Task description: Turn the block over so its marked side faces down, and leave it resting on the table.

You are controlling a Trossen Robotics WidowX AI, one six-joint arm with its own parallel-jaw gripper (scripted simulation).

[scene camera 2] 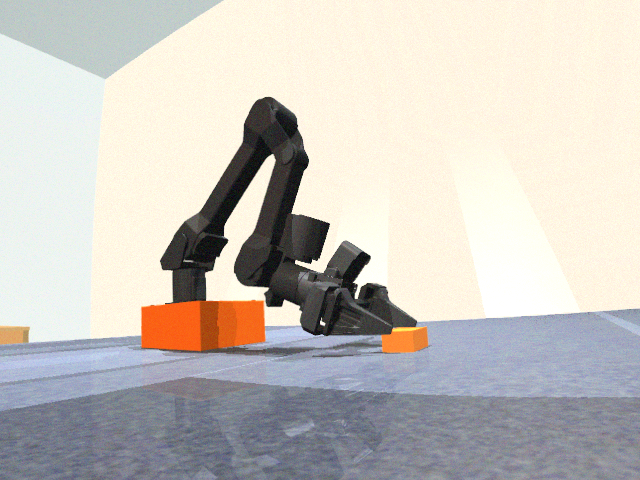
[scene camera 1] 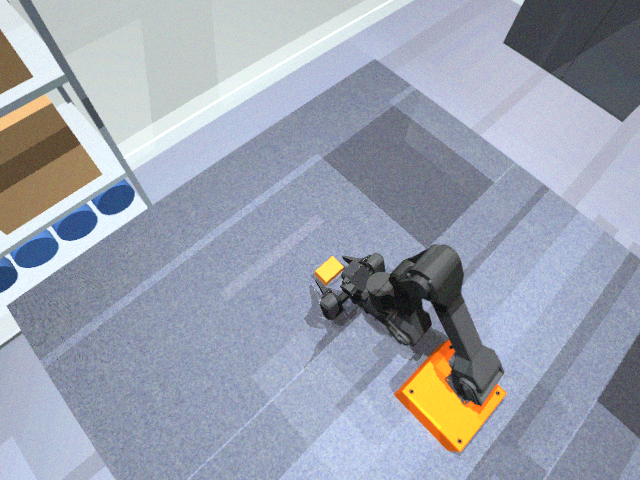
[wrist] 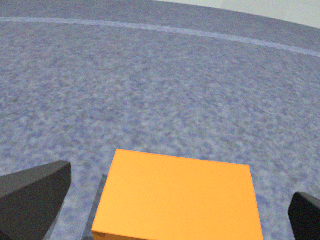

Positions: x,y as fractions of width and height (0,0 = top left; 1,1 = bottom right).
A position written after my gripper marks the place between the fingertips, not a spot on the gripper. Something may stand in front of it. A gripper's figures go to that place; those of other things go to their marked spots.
Labels:
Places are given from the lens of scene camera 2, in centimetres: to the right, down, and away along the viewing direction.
my gripper (scene camera 2: 0.63,0.68): 11, 11, 49
orange block (scene camera 2: 0.64,0.71): 11, 12, 46

